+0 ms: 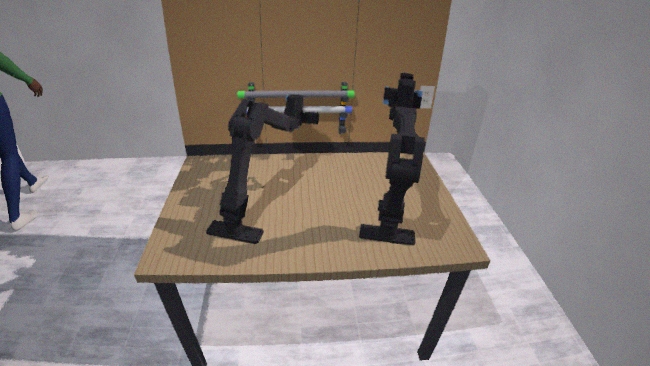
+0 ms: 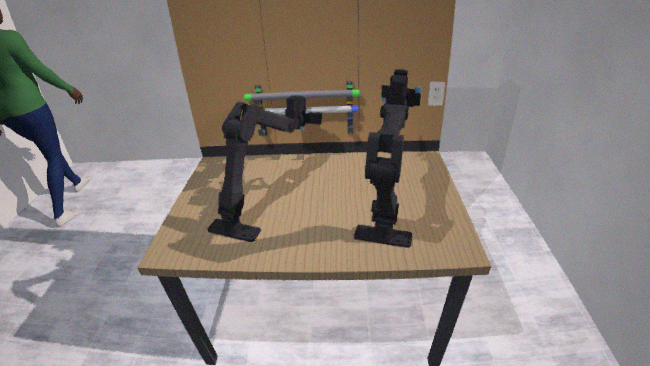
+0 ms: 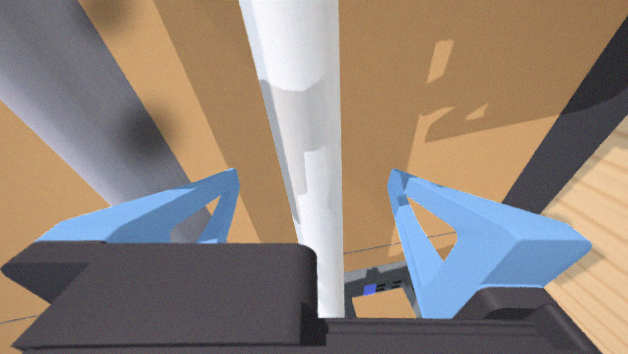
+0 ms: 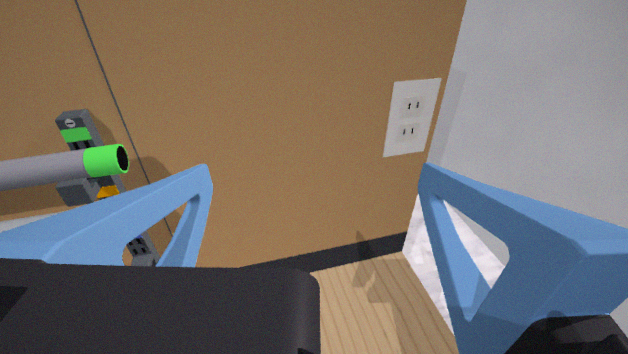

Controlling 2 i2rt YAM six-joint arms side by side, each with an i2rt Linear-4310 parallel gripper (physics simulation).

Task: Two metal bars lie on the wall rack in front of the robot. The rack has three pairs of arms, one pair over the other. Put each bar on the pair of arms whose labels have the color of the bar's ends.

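Places are measured from the left arm's base along level axes (x ahead, y left, z up), in metres.
Pixels of known places: left gripper, fingertip midpoint: [image 3: 313, 177]; right gripper, fingertip midpoint: [image 4: 315, 175]; left arm's base, origin of the base link: [image 1: 234, 232] [image 2: 233, 230]; right arm's base, origin of the base link: [image 1: 387, 235] [image 2: 383, 236].
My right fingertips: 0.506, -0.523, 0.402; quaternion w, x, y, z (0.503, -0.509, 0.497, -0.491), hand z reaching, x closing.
Observation:
For each thing: its middle in the pictures, then the offset to it from my right fingertips, as dx, dy, dz. "spot": a spot on its surface instead. Level surfaces: height alone.
- grey bar with green ends, body centre: [image 3: 156, 193] [image 1: 296, 93] [image 2: 301, 94] +0.067, +0.449, -0.083
- white bar, body centre: [image 3: 311, 165] [image 1: 296, 109] [image 2: 302, 110] +0.068, +0.448, -0.158
- wooden table, its level: dz -0.402
- wall outlet, surface spot: [image 4: 412, 117] [image 2: 437, 93] [image 1: 426, 96] spot: +0.273, -0.130, -0.099
The grey bar with green ends [image 1: 320, 94] [image 2: 320, 94] [image 3: 55, 75] [image 4: 42, 170] lies on the top, green-labelled arms of the wall rack [image 1: 342, 129] [image 2: 350, 128] [image 4: 75, 118]. The white bar [image 1: 327, 109] [image 2: 332, 109] [image 3: 300, 50] lies below it on the middle, orange-labelled arms. Its right end is blue; its left end is hidden by the left arm. The bottom, blue-labelled pair holds no bar. My left gripper [image 1: 295, 106] [image 2: 297, 110] [image 3: 313, 177] is open at the white bar, which shows between its fingers, ungripped. My right gripper [image 1: 402, 97] [image 2: 401, 95] [image 4: 315, 175] is open and empty, right of the rack.
The wooden table [image 1: 315, 260] [image 2: 315, 257] carries both arm bases. A wall outlet [image 1: 426, 97] [image 2: 436, 93] [image 4: 412, 117] is on the wall behind the right gripper. A person [image 1: 10, 165] [image 2: 45, 120] stands on the floor at the far left.

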